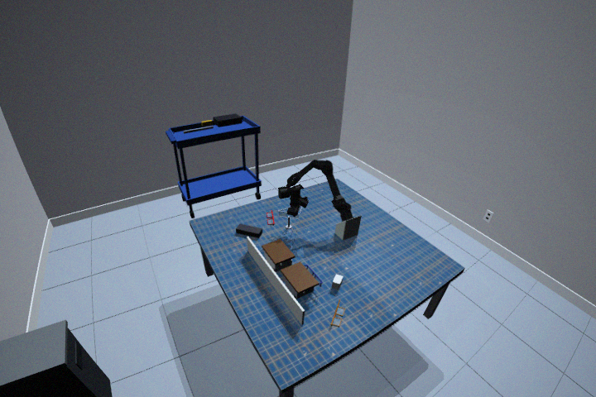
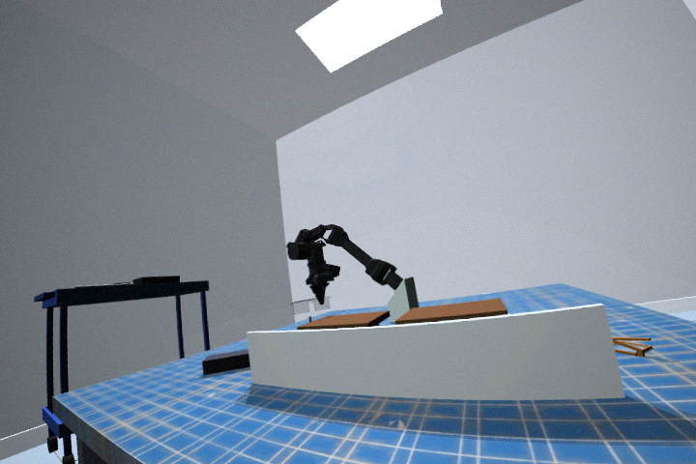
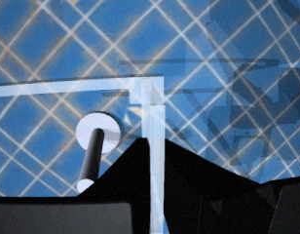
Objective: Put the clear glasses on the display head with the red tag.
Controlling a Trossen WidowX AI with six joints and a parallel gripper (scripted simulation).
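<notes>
Now: gripper tip 1 cm short of the small post, 5 cm to the left of it and 10 cm above it. From my gripper tip the other things lie so: black case (27 cm ahead, 10 cm to the right, 10 cm below); then long white panel (30 cm ahead, 36 cm to the left, 7 cm below); then white cube (52 cm to the left, 9 cm below).
</notes>
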